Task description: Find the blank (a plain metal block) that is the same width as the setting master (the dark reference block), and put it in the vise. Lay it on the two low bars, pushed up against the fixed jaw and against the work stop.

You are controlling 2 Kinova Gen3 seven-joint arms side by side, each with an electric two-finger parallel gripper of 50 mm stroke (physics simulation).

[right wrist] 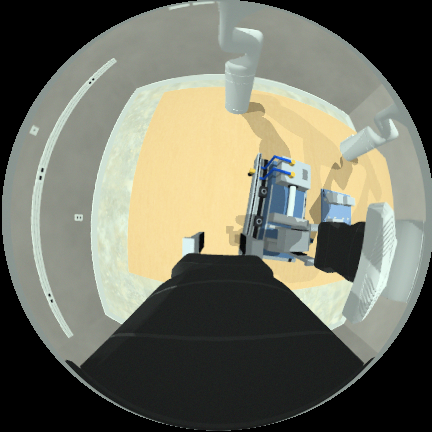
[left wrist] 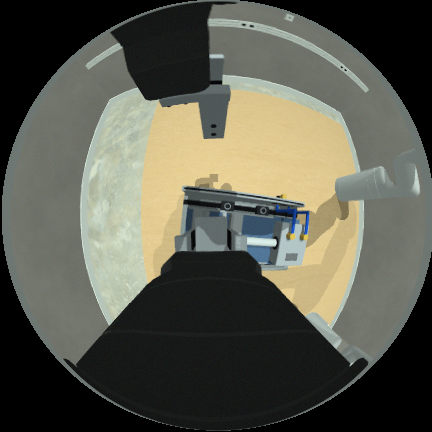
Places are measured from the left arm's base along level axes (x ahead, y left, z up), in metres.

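Pixels of known places: left gripper, fingertip midpoint: (right wrist: 293,239) (left wrist: 210,236); right gripper, fingertip midpoint: (right wrist: 221,239) (left wrist: 212,116); left arm's base, origin of the base link: (right wrist: 345,152); right arm's base, origin of the base link: (right wrist: 236,106) (left wrist: 340,189).
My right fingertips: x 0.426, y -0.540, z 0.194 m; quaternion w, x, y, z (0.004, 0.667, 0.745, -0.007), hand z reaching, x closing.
Ahead of a thing's pixels: the offset from my right fingertips to its top centre. "spot": to the spot under its first point.
The grey vise @[spot: dx -0.169, dy +0.173, dz -0.098 m] (left wrist: 290,247) (right wrist: 301,173) stands on the wooden table, with a blue base, a white spindle and blue hoses with yellow ends. My left gripper (left wrist: 210,236) is shut on a plain grey block @[dx -0.008, dy +0.149, dz -0.043 m] (left wrist: 211,230) (right wrist: 291,240) and holds it over the vise's end away from the hoses. The low bars and the block's underside are hidden, so I cannot tell whether it touches them, the fixed jaw or the work stop. My right gripper (right wrist: 221,239) is open and empty, beside the vise's long rail. The dark setting master cannot be made out.
A blue plate (right wrist: 327,215) with light grey blocks @[dx -0.166, dy +0.477, dz -0.150 m] (right wrist: 345,200) lies beyond the vise in the right wrist view, partly behind the left arm. The right gripper's black body (left wrist: 172,60) shows high in the left wrist view. Pale robot arms (right wrist: 237,90) (right wrist: 357,143) stand at the table's far side.
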